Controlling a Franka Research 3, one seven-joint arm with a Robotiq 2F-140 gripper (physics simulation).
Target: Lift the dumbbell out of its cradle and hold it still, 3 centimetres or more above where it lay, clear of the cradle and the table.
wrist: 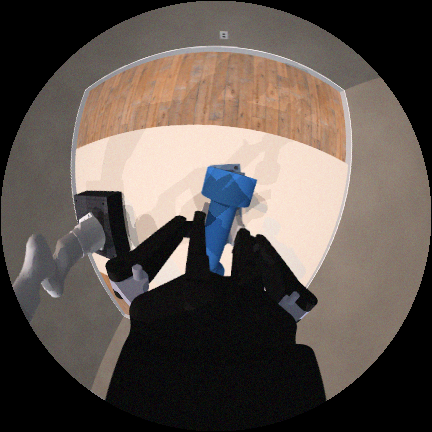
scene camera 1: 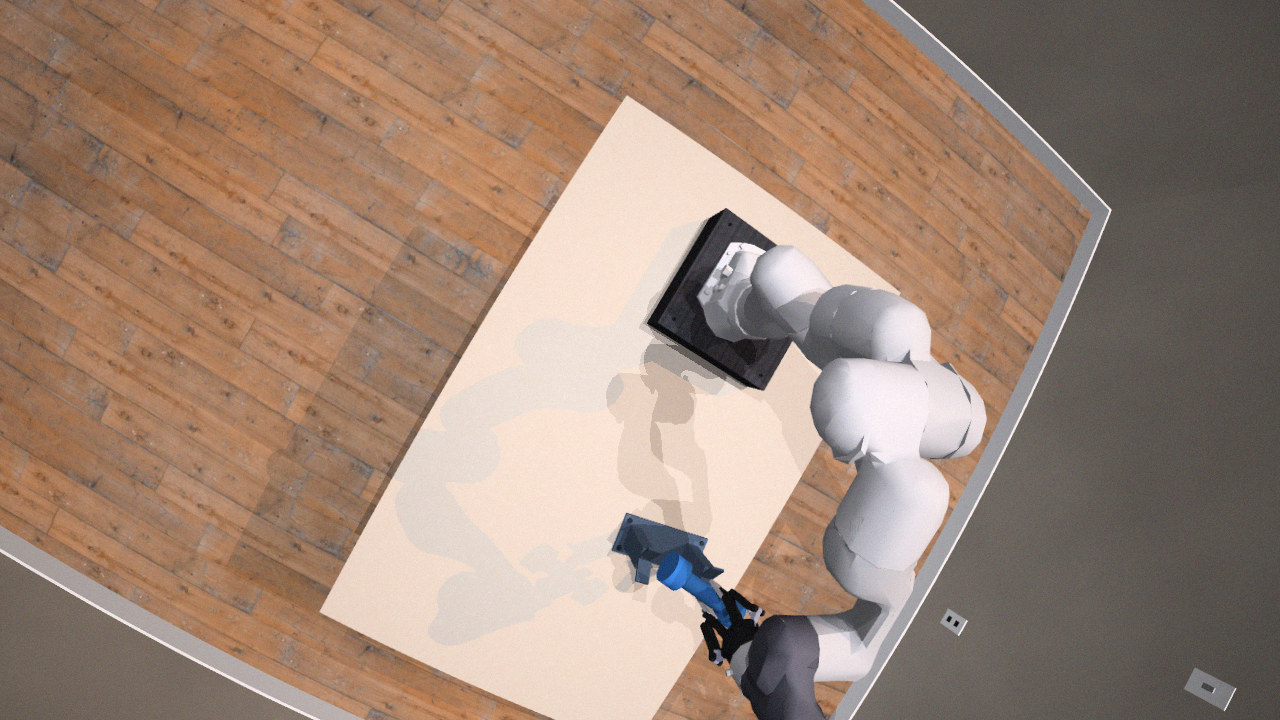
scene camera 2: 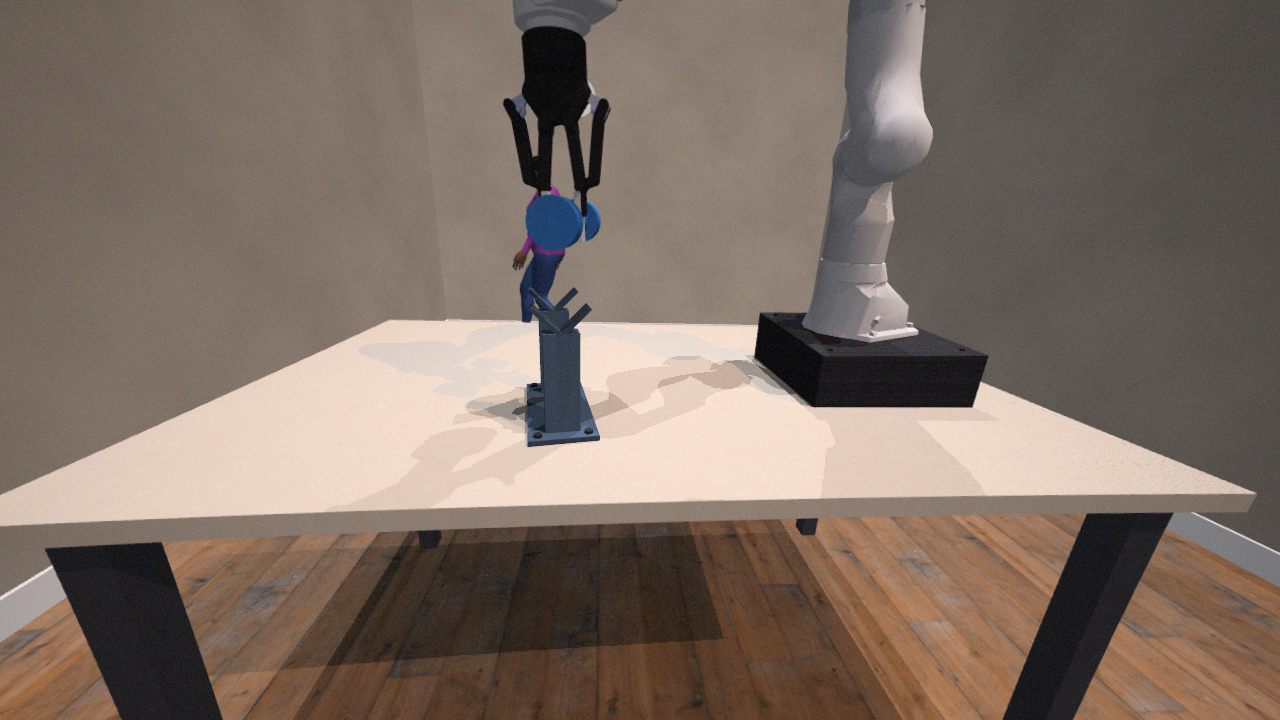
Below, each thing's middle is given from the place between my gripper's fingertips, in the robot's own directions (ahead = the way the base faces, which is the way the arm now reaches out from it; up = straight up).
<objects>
The blue dumbbell (scene camera 2: 553,222) is 3 cm to the right of my hand, 3 cm above it and 1 cm behind it. The rest, counted from my hand: grey-blue cradle (scene camera 2: 558,412) (17 cm below, 3 cm to the right, 1 cm ahead).
</objects>
